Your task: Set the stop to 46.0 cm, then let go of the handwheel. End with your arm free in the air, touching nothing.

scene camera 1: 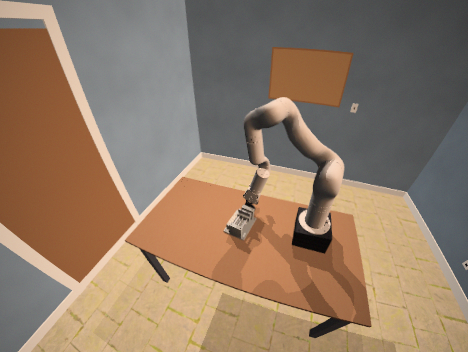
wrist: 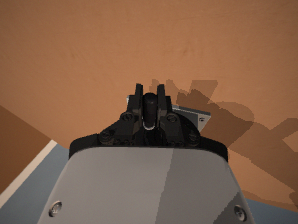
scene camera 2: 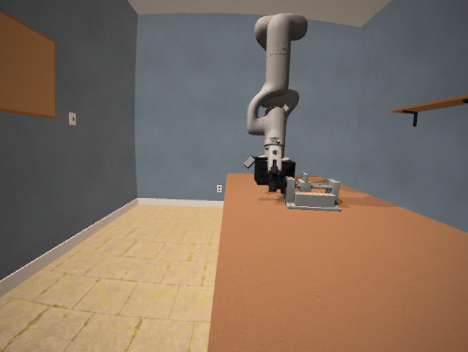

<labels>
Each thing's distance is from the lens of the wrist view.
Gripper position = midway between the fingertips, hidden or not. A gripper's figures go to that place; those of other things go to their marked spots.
my gripper (wrist: 149, 93): 14 cm
grey fixture (wrist: 199, 118): 21 cm
</labels>
